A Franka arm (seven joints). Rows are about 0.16 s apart.
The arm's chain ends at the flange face. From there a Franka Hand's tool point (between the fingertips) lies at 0.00 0.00 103.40 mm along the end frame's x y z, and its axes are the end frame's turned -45 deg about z.
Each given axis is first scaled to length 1.
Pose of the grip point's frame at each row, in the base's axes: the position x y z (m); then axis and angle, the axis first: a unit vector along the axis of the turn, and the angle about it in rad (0 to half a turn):
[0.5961 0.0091 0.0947 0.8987 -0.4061 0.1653 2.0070]
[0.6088 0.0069 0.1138 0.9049 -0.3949 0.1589 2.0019]
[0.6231 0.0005 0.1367 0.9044 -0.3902 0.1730 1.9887]
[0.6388 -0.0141 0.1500 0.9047 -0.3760 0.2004 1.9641]
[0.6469 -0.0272 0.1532 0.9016 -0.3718 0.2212 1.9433]
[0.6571 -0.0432 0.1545 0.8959 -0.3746 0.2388 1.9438]
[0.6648 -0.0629 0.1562 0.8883 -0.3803 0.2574 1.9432]
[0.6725 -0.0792 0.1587 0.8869 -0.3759 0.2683 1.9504]
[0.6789 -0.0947 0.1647 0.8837 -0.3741 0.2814 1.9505]
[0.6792 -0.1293 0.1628 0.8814 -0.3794 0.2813 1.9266]
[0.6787 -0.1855 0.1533 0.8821 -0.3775 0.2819 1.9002]
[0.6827 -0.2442 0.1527 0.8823 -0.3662 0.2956 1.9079]
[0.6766 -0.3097 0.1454 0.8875 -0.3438 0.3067 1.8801]
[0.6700 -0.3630 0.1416 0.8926 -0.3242 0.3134 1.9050]
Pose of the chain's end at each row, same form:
[0.6123 0.1032 0.1344 0.6349 -0.6765 0.3731 2.2235]
[0.6248 0.1011 0.1533 0.6447 -0.6694 0.3690 2.2142]
[0.6372 0.0958 0.1743 0.6435 -0.6626 0.3832 2.2124]
[0.6488 0.0831 0.1839 0.6441 -0.6456 0.4102 2.2097]
[0.6546 0.0712 0.1839 0.6391 -0.6371 0.4309 2.2056]
[0.6630 0.0557 0.1841 0.6313 -0.6355 0.4445 2.2185]
[0.6692 0.0365 0.1845 0.6208 -0.6356 0.4590 2.2311]
[0.6749 0.0203 0.1868 0.6205 -0.6308 0.4659 2.2453]
[0.6796 0.0051 0.1918 0.6170 -0.6267 0.4759 2.2546]
[0.6814 -0.0290 0.1878 0.6115 -0.6286 0.4806 2.2327]
[0.6816 -0.0846 0.1759 0.6106 -0.6250 0.4863 2.2090]
[0.6825 -0.1432 0.1749 0.6139 -0.6148 0.4952 2.2256]
[0.6737 -0.2081 0.1642 0.6226 -0.5944 0.5090 2.2079]
[0.6633 -0.2619 0.1620 0.6350 -0.5810 0.5091 2.2353]

